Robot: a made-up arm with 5 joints.
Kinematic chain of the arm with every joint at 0, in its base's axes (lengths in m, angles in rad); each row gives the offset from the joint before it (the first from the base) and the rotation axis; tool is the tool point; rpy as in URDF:
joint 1: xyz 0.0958 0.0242 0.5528 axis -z
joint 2: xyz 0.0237 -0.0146 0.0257 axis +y
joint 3: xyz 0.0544 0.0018 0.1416 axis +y
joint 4: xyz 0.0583 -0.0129 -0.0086 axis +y
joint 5: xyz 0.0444 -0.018 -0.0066 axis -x
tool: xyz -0.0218 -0.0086 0.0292 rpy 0 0 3.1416
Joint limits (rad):
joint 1: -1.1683..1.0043
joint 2: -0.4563..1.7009
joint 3: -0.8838..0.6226
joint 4: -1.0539..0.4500
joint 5: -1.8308..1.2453
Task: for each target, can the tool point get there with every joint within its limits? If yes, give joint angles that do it. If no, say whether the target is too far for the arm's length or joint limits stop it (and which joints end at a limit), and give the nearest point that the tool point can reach.
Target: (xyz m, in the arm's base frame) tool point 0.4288 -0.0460 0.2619
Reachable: no: too far | nearest point 0.3104 -0.0210 0.4311 | short by 0.208 m
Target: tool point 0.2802 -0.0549 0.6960
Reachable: yes | joints 0.1456 0.4263 -0.2208 -0.7724 0.0283
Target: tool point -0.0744 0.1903 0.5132
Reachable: no: joint limits stop it (at a limit: joint 1, joint 3, joint 4, joint 5) | nearest point 0.1617 0.1310 0.4735 | short by 0.247 m
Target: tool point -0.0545 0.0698 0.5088
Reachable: no: joint limits stop it (at a limit: joint 1, joint 2, joint 3, joint 5) | nearest point 0.0797 -0.0803 0.4749 | short by 0.204 m
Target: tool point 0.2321 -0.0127 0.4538
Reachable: yes | joints 0.0790 1.5066 0.4608 0.2541 0.9048
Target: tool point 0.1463 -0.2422 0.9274
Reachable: no: too far | nearest point 0.1269 -0.1398 0.7790 | short by 0.181 m
